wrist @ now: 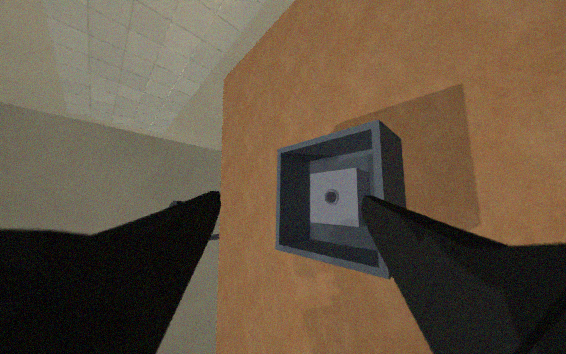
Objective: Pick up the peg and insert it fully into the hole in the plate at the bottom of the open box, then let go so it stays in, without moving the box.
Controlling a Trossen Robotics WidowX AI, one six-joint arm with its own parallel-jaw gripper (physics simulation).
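Frame: origin at the arm's base, x back, y left, z down, level; centimetres.
Where they show: gripper, fingertip midpoint: (pixel 291 200).
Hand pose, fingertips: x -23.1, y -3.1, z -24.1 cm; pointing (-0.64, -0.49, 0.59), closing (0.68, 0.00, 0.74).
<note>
Each offset is from my fingertips to the top centre of the thing. "spot": to the spot under its first point. Level surfaces: height alone.
The open blue-grey box @[spot: dx -0.5, dy -5.4, dz +20.3 cm] (pixel 391 165) stands on the table, right of the middle of the wrist view. Inside it, at the bottom, lies a pale square plate @[dx -10.0, dy -1.1, dz +20.2 cm] (pixel 345 185) with a round dark hole @[spot: dx -10.9, dy -1.1, dz +21.9 cm] (pixel 331 197) near its middle. My gripper (pixel 291 200) is open, its two black fingers wide apart with no object between them. The right fingertip overlaps the box's right side in the view, and the left fingertip is seen at the table's left edge. The peg does not show in this view.
The orange-brown table @[dz +26.3 cm] (pixel 280 90) has its edge left of the box. A box-shaped shadow falls on the table behind and right of the box. Beyond the edge are a grey wall and a pale tiled surface (pixel 125 55). A small dark thing shows beside the left finger.
</note>
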